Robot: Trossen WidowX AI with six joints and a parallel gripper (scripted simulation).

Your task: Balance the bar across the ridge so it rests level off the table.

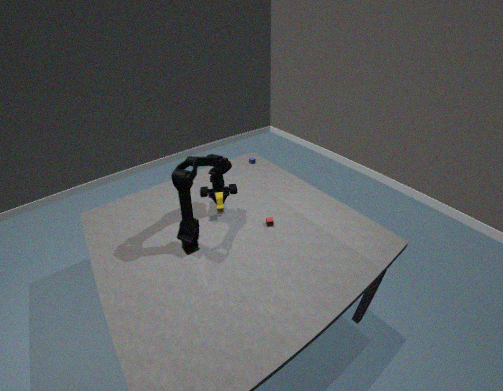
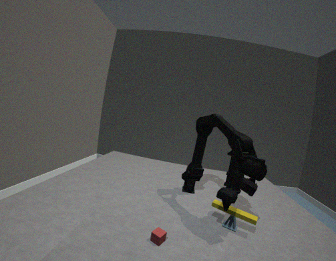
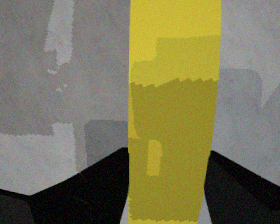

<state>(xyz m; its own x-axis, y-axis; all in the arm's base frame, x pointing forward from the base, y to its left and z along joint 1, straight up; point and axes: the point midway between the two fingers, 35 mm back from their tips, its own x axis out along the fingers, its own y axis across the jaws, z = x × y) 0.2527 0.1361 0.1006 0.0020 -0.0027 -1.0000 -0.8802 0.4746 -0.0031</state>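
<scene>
Now: the yellow bar 30 mm to the left of my gripper tip and 10 mm ahead of it. The rest, counted from my gripper tip: red cube: 230 mm to the right, 150 mm ahead, 50 mm below; blue cube: 490 mm ahead, 360 mm to the left, 50 mm below.
</scene>
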